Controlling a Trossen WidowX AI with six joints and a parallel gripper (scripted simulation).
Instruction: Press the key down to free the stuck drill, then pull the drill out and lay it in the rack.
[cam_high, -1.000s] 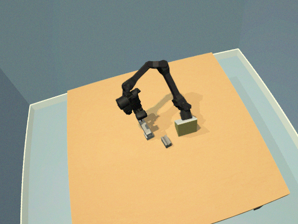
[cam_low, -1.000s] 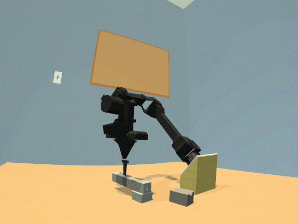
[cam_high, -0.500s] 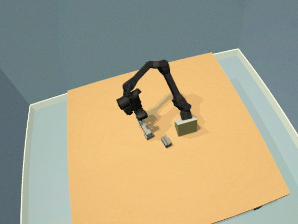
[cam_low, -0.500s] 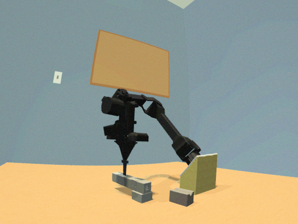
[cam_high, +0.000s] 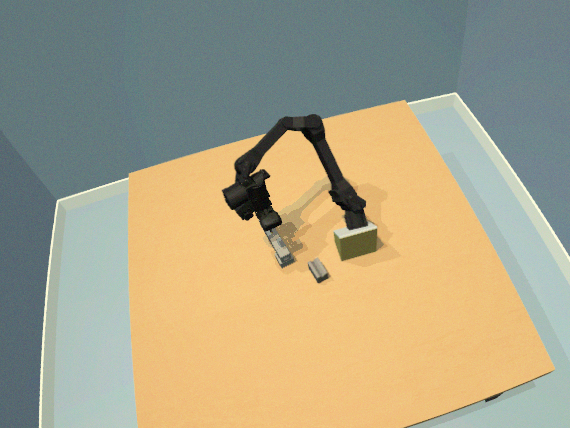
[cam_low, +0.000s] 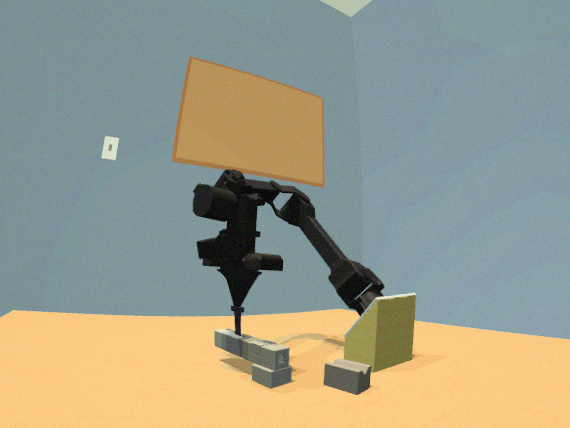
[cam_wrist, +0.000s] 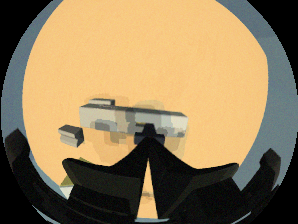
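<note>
Right now my gripper tip is 30 mm above the dark key. Also, from my gripper tip: grey v-grooved rack 150 mm behind, 160 mm to the left, 110 mm below; grey drill fixture 20 mm behind, 30 mm to the left, 80 mm below.
</note>
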